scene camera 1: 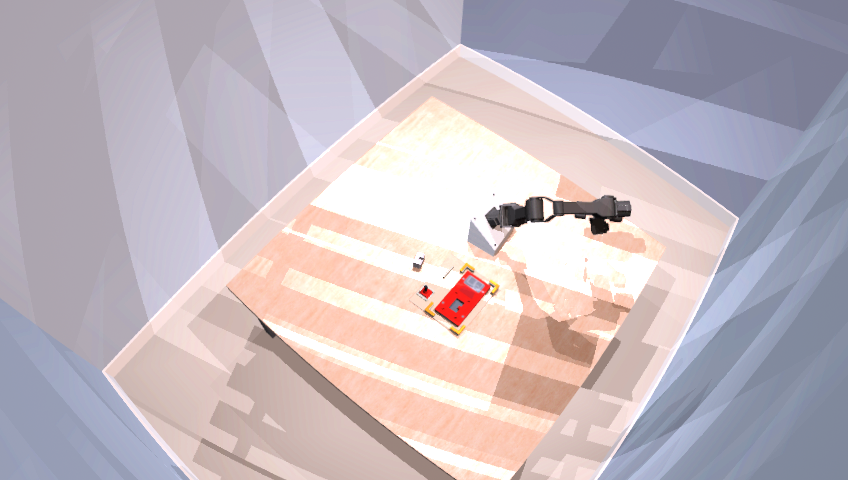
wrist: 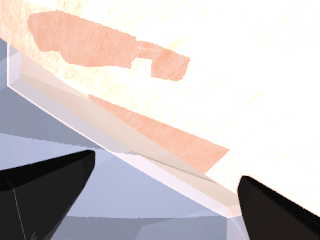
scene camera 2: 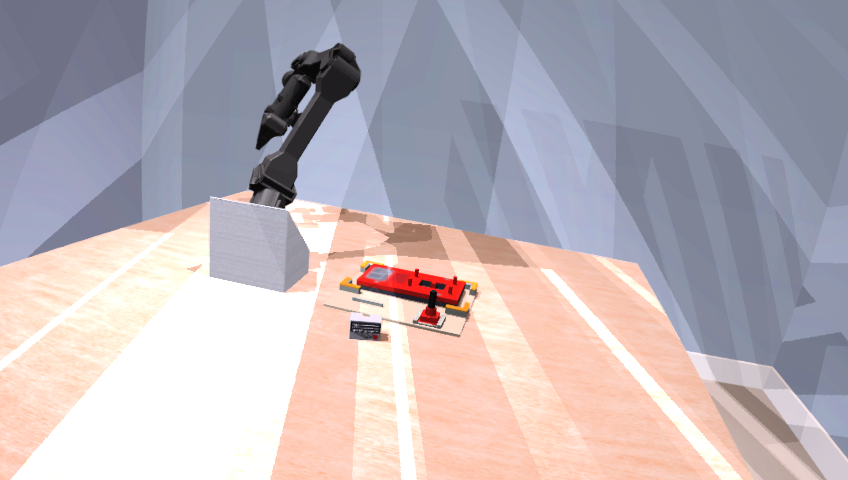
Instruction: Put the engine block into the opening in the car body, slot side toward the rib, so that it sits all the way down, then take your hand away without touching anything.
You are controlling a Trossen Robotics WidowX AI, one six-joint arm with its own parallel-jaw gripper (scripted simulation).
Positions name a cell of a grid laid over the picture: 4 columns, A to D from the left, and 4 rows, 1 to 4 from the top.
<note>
The gripper (scene camera 2: B2) is open, holding nothing. Further things: a red car body (scene camera 2: B3) and an engine block (scene camera 2: B3).
The gripper also shows in the wrist view (wrist: C3). The wrist view misses the red car body: it is out of frame. The wrist view misses the engine block: it is out of frame.
</note>
